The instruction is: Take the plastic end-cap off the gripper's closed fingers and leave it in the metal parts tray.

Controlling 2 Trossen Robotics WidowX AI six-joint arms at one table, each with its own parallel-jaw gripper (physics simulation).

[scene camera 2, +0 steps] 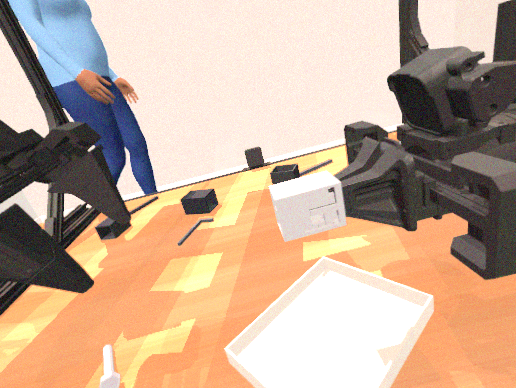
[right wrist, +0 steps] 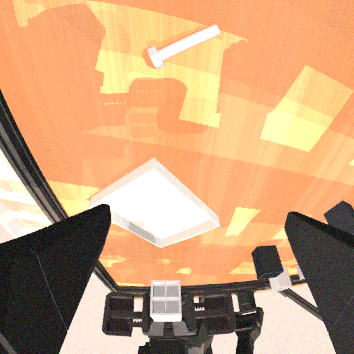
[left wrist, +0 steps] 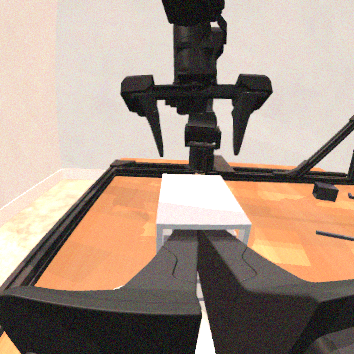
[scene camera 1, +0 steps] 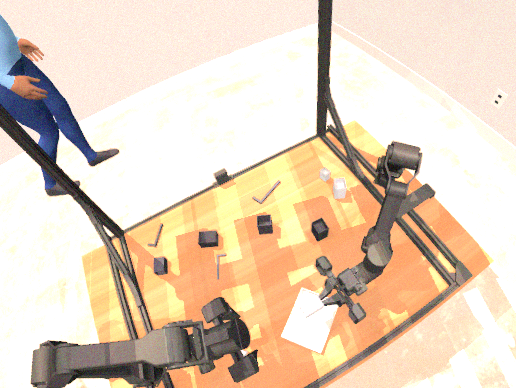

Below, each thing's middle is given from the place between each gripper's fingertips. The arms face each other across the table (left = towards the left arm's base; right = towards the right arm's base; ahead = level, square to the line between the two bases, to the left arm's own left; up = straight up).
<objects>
I see my left gripper 10 mm short of the white metal parts tray (scene camera 2: 336,318) and 120 mm above it. From my left hand the other things lie so: white bolt (right wrist: 157,56) (60 mm behind, 210 mm to the right, 120 mm below); then white plastic end-cap (scene camera 2: 292,200) (right at my left hand).
The white bolt is 120 mm below my right hand, 50 mm to the right of it and 10 mm behind it. Also, from my right hand: white metal parts tray: 160 mm to the left, 120 mm below, 60 mm ahead; white plastic end-cap: 160 mm to the left, 50 mm ahead.
</objects>
